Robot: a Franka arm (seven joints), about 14 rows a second.
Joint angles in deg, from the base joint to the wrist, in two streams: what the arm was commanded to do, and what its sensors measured. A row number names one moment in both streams.
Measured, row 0:
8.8, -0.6, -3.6, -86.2, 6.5, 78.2, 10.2
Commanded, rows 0 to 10:
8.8, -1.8, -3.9, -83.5, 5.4, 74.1, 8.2
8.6, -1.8, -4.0, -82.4, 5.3, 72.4, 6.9
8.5, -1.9, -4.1, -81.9, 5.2, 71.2, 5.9
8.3, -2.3, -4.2, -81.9, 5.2, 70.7, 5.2
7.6, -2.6, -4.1, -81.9, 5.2, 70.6, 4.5
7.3, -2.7, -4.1, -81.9, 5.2, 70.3, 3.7
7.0, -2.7, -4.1, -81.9, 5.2, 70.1, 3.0
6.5, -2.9, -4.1, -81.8, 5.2, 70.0, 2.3
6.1, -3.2, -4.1, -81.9, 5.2, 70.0, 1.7
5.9, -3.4, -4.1, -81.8, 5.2, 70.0, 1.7
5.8, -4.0, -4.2, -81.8, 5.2, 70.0, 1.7
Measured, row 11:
6.8, -2.7, -4.6, -82.4, 6.2, 70.9, 2.8
